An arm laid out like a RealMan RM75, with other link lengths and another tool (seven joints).
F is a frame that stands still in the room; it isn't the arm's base.
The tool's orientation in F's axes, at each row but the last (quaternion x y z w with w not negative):
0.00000, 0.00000, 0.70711, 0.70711
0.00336, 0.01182, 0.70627, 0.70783
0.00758, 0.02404, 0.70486, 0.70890
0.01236, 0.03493, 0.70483, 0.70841
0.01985, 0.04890, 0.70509, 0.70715
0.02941, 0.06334, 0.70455, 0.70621
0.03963, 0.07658, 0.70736, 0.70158
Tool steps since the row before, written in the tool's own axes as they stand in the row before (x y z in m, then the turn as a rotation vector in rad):
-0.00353, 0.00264, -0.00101, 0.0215, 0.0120, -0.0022
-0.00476, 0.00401, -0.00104, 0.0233, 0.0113, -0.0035
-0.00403, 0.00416, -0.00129, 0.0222, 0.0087, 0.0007
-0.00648, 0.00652, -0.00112, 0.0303, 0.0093, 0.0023
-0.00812, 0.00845, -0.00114, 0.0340, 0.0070, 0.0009
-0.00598, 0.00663, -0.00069, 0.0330, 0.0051, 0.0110
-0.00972, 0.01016, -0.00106, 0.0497, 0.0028, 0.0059
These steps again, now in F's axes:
-0.00264, -0.00353, -0.00101, -0.0120, 0.0215, -0.0022
-0.00404, -0.00476, -0.00090, -0.0113, 0.0233, -0.0035
-0.00423, -0.00403, -0.00101, -0.0085, 0.0223, 0.0006
-0.00661, -0.00647, -0.00047, -0.0090, 0.0304, 0.0019
-0.00853, -0.00812, 0.00002, -0.0068, 0.0340, 0.0002
-0.00666, -0.00597, 0.00047, -0.0036, 0.0335, 0.0100
-0.01007, -0.00980, 0.00112, -0.0024, 0.0499, 0.0037

